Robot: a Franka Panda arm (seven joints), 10 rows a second.
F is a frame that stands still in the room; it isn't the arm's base.
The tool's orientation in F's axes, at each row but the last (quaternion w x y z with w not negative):
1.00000 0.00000 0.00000 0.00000
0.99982 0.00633 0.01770 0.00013
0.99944 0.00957 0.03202 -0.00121
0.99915 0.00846 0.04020 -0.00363
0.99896 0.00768 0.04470 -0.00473
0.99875 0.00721 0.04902 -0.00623
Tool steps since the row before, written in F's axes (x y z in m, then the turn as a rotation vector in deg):
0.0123 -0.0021 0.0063 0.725 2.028 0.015
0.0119 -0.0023 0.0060 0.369 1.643 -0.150
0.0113 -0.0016 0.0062 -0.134 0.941 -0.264
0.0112 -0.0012 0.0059 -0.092 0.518 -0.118
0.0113 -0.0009 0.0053 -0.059 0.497 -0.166
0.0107 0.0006 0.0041 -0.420 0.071 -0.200
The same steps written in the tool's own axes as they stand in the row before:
0.0123 -0.0021 0.0063 0.725 2.028 0.015
0.0117 -0.0022 0.0064 0.375 1.641 -0.158
0.0109 -0.0014 0.0069 -0.119 0.935 -0.290
0.0107 -0.0010 0.0068 -0.086 0.515 -0.134
0.0108 -0.0007 0.0063 -0.048 0.494 -0.178
0.0102 0.0008 0.0051 -0.399 0.063 -0.241

